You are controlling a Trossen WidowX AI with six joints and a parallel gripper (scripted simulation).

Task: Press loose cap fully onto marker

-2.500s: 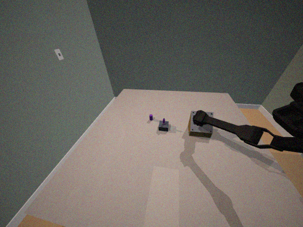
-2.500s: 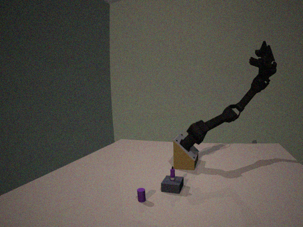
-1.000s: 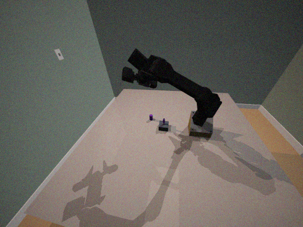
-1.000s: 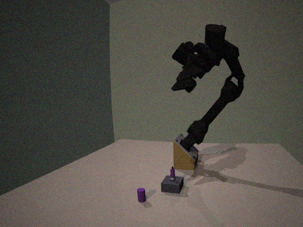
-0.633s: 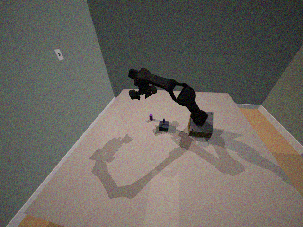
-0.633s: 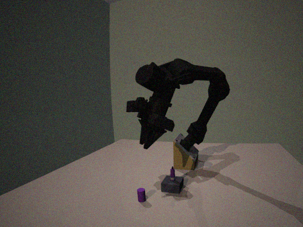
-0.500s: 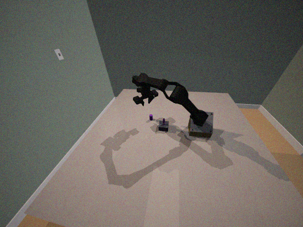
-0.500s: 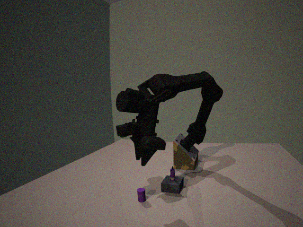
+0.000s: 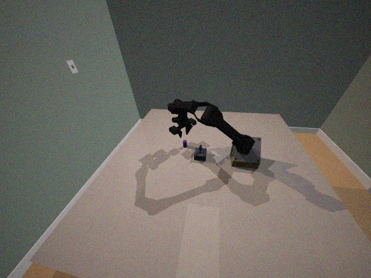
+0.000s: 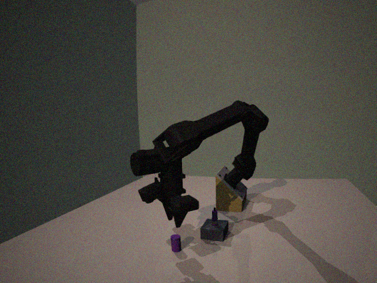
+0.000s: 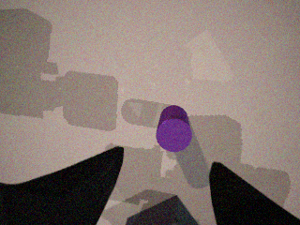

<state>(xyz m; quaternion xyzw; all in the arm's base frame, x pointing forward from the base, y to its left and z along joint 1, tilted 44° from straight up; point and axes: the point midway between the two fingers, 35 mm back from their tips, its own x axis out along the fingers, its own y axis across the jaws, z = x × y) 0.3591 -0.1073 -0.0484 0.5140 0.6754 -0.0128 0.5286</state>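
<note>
My gripper tip is now 7 cm above the purple cap and 1 cm past it.
</note>
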